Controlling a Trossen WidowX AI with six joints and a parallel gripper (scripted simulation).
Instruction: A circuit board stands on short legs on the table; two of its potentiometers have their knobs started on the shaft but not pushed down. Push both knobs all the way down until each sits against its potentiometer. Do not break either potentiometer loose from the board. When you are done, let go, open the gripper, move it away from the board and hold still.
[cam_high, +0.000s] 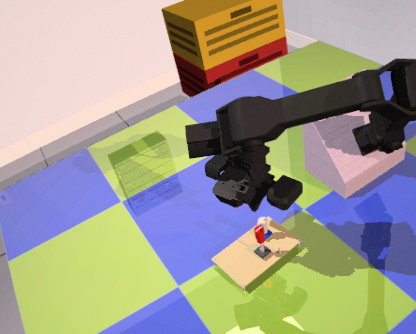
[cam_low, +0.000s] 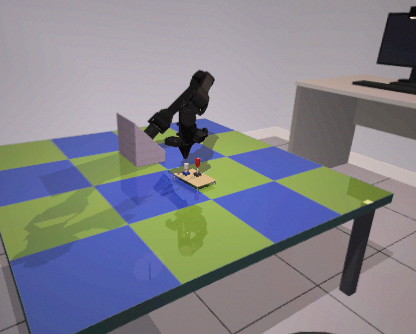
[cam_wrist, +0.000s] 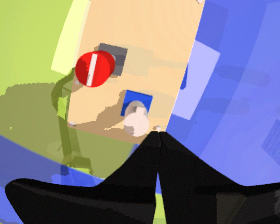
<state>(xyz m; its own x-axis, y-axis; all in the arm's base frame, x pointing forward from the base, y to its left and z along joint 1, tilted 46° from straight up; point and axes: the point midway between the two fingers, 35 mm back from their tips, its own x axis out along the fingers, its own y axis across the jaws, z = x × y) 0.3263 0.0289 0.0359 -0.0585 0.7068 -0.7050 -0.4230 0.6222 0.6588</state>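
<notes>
Now: gripper tip 20 mm short of the red knob, 50 mm to the right of it and 10 mm above it.
</notes>
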